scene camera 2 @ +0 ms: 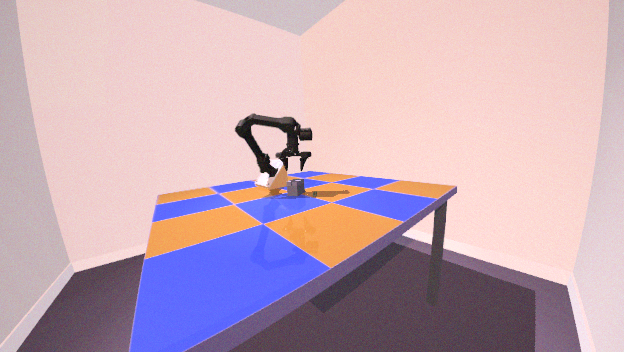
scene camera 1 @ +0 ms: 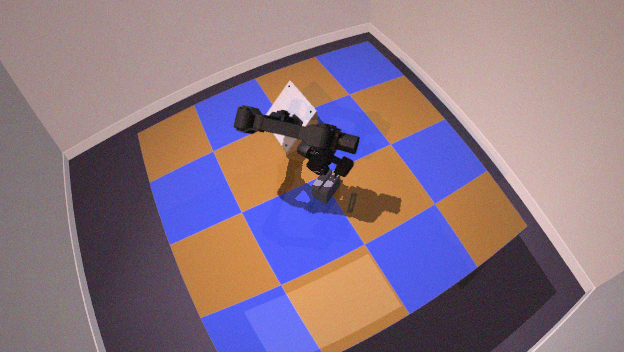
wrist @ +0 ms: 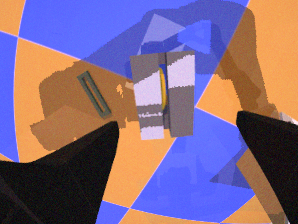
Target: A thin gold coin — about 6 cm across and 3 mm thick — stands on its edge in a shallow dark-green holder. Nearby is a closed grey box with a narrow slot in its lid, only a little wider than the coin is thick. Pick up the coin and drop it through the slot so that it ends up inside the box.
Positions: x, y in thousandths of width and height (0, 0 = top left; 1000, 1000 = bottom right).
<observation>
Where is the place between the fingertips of my gripper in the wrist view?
599, 547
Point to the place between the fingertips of my gripper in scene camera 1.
520, 487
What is my gripper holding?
Nothing.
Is my gripper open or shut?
Open.
</observation>
